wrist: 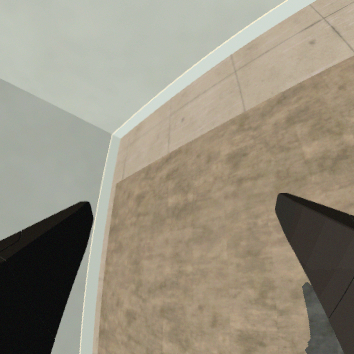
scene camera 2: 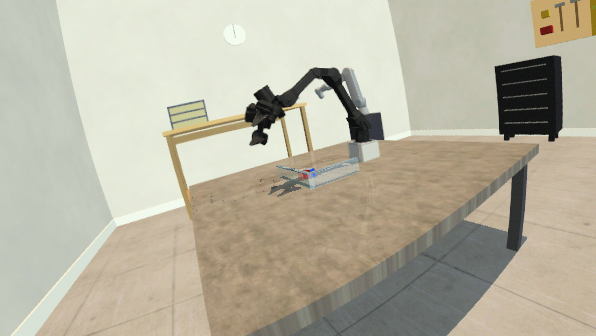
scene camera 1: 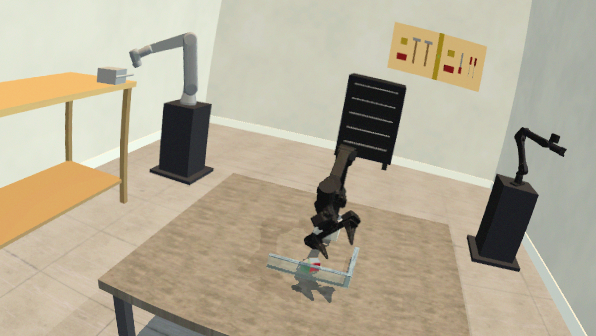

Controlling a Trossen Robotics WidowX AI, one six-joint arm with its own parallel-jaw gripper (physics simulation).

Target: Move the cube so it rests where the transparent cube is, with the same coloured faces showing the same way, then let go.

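Seen in the pictures: gripper, fingertip midpoint: (wrist: 185, 206) (scene camera 2: 251, 136) (scene camera 1: 339, 251); arm's base, origin of the base link: (scene camera 2: 363, 141).
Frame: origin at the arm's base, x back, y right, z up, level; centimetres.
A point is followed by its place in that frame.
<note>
A small cube (scene camera 1: 314, 264) (scene camera 2: 305, 174) sits on the table inside an L-shaped pair of low clear walls (scene camera 1: 330, 276) @(x -41.6, y -10.2, z -5.1 cm) (scene camera 2: 336, 174) @(x -28.9, y -17.4, z -6.7 cm), close behind the long wall in the scene camera 1 view. Red, white and a greenish patch show there; red and blue show in the scene camera 2 view. I cannot make out the transparent cube separately. My gripper (scene camera 1: 339, 250) @(x -57.0, y -12.4, z 14.6 cm) (scene camera 2: 253, 134) @(x -57.0, y -12.4, z 14.6 cm) (wrist: 185, 206) @(x -57.0, y -12.4, z 14.6 cm) is open and empty, high above the table. Its two dark fingers stand wide apart in the wrist view, where the cube does not show.
The short clear wall (scene camera 1: 353, 265) @(x -32.9, y -17.0, z -3.0 cm) joins the long one at its right end in the scene camera 1 view. The arm's pale base (scene camera 2: 364, 150) @(x -4.2, y -5.4, z -3.5 cm) stands on the brown table (scene camera 1: 210, 240) @(x -36.6, y 41.2, z -9.0 cm) (scene camera 2: 300, 240) @(x -59.8, y -49.2, z -9.0 cm) (wrist: 200, 260) @(x -56.4, y -30.8, z -9.0 cm). A black drawer cabinet (scene camera 1: 371, 120) (scene camera 2: 530, 97) stands beyond the table.
</note>
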